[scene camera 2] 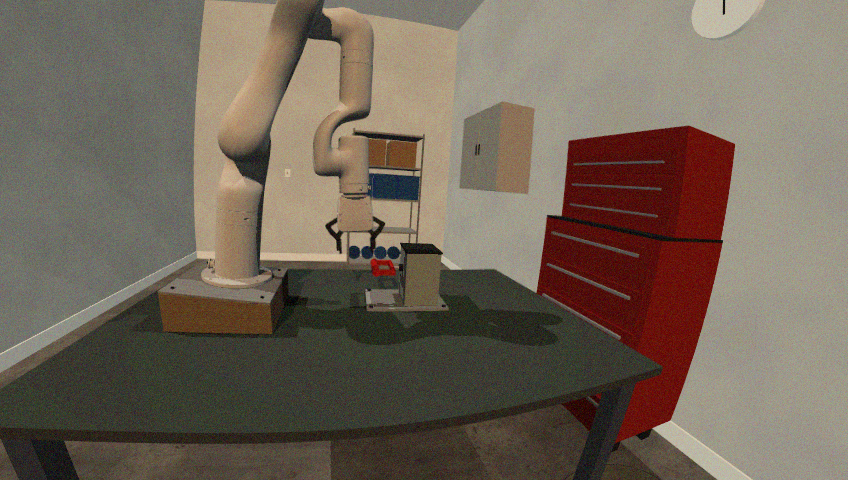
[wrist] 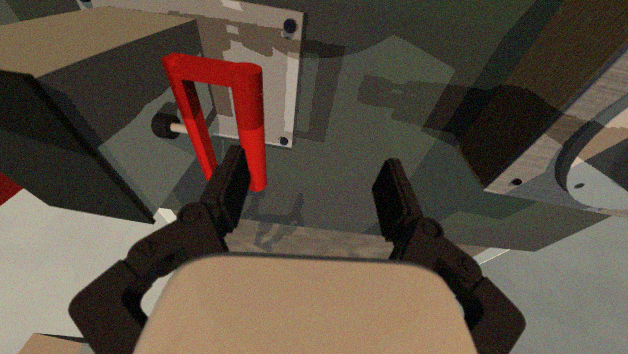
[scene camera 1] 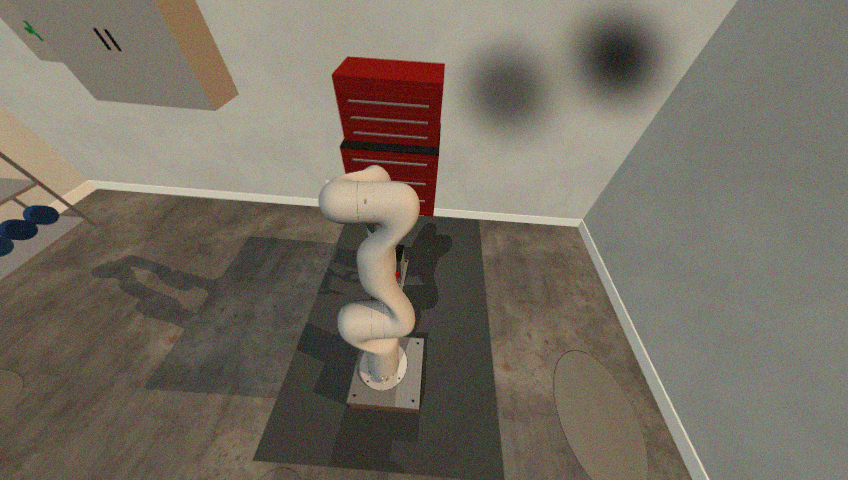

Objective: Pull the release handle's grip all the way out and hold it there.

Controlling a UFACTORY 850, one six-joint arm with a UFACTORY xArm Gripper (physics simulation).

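Observation:
The release handle's red loop grip stands out from a beige housing with a black top. In the wrist view a thin pale rod runs from a black collar on the housing toward the grip. My gripper is open and empty, pointing down. In scene camera 2 its fingertips are slightly higher than the grip and mostly on the arm-base side. In the wrist view the left finger covers the grip's lower end; I cannot tell whether they touch. In scene camera 1 the arm hides the gripper and much of the fixture.
The housing stands on a light base plate on the dark table. The arm's base block is on the side of the grip away from the housing. A red tool cabinet stands beyond the table.

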